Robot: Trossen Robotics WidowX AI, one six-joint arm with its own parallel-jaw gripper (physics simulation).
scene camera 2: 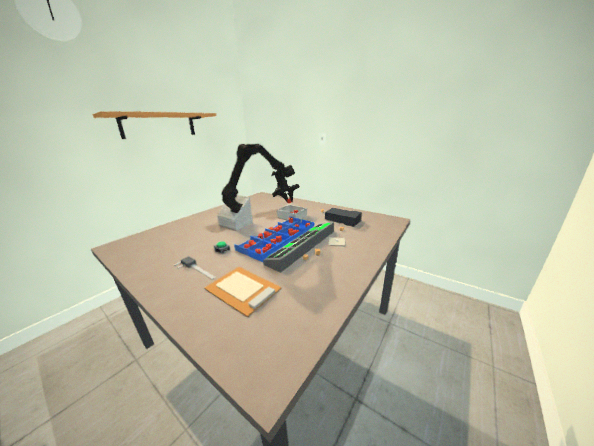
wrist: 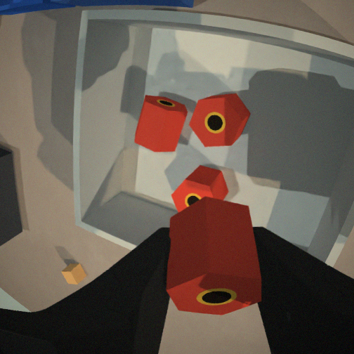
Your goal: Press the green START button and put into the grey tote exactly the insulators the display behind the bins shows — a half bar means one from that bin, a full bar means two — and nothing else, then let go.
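Seen in the pictures: gripper, fingertip midpoint: (scene camera 2: 290,202); arm's base at its link origin: (scene camera 2: 236,207).
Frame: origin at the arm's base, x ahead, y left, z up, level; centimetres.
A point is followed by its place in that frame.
My gripper (scene camera 2: 289,199) @(x 17.9, y 29.8, z -2.3 cm) (wrist: 211,239) is shut on a red hexagonal insulator (scene camera 2: 289,201) @(x 18.1, y 28.4, z -1.1 cm) (wrist: 212,245) and holds it above the grey tote (scene camera 2: 284,216) @(x 18.3, y 22.2, z -9.4 cm) (wrist: 78,130). In the wrist view three red insulators lie in the tote: one on its side (wrist: 161,125), one beside it (wrist: 226,131), and a third (wrist: 209,181) partly hidden behind the held one. The blue bins (scene camera 2: 250,254) @(x 33.3, y -22.5, z -9.9 cm) (wrist: 125,3) hold several red insulators. The display (scene camera 2: 295,255) @(x 52.7, y -14.2, z -8.5 cm) behind them shows green bars, too small to read. The green START button (scene camera 2: 221,245) @(x 17.9, y -26.4, z -7.9 cm) stands in front of the bins.
A black box (scene camera 2: 343,216) @(x 53.3, y 34.7, z -6.7 cm) (wrist: 7,200) stands near the tote. Small orange cubes (scene camera 2: 317,252) @(x 58.2, y -4.7, z -10.1 cm) (wrist: 74,273) and a pale card (scene camera 2: 337,242) @(x 61.2, y 9.9, z -10.8 cm) lie on the table (scene camera 2: 175,310) @(x 36.2, y -60.0, z -11.4 cm). A caliper-like tool (scene camera 2: 188,261) @(x 14.8, y -42.1, z -9.4 cm) and an orange clipboard (scene camera 2: 212,289) @(x 38.3, y -46.8, z -10.8 cm) lie farther from the tote.
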